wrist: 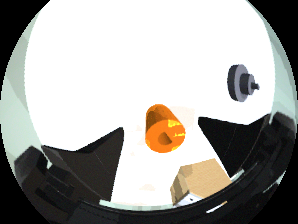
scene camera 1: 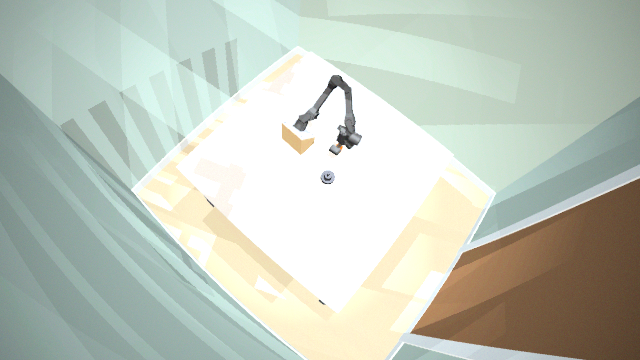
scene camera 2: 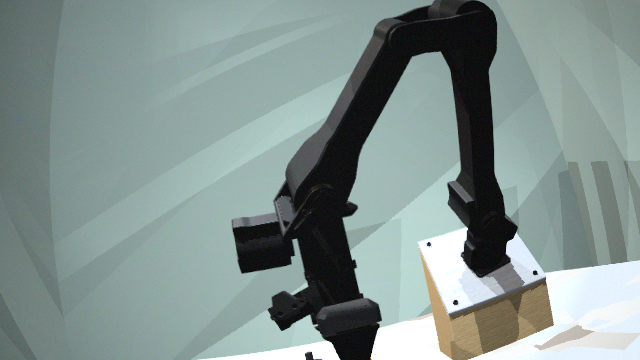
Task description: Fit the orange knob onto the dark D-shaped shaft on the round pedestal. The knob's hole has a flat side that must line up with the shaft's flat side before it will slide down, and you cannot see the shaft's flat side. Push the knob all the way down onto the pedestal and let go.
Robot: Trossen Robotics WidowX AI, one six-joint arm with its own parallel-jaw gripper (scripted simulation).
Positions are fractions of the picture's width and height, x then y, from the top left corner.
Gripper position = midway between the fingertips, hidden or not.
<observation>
My gripper (wrist: 0.55,0.56) is open, with nothing in its grasp. Further things: an orange knob (wrist: 0.55,0.60) and a dark shaft (wrist: 0.81,0.37).
</observation>
